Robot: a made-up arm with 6 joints.
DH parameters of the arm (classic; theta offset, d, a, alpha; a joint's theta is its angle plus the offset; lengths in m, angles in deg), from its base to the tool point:
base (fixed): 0 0.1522 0 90
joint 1: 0 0.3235 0.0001 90
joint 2: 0 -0.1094 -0.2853 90
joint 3: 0 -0.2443 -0.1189 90
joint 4: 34.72 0 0.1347 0
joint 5: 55.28 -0.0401 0.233 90
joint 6: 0 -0.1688 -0.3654 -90
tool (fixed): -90 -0.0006 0 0
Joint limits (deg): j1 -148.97..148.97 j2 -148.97..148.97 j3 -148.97..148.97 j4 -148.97..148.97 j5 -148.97..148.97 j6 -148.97..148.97
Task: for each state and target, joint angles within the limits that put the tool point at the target. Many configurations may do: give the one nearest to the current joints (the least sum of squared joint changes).
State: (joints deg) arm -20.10 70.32 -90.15 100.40 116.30 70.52
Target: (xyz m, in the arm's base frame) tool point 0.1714 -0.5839 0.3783
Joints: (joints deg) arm -53.87 36.92 -104.82 95.87 115.34 90.53
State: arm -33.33 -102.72 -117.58 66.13 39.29 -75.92
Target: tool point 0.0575 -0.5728 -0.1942
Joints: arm -35.37 -88.60 -148.97 51.17 22.65 -63.13
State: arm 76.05 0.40 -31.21 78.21 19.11 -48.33
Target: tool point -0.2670 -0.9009 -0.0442
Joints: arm 73.88 -38.24 -37.97 80.50 15.37 -51.22
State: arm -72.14 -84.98 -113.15 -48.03 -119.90 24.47
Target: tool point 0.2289 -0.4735 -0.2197
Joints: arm -110.19 -90.53 -107.45 -67.32 -128.21 25.30
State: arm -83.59 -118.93 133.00 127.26 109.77 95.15
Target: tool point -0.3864 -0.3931 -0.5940
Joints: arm -131.63 -135.20 117.09 116.43 83.62 122.34
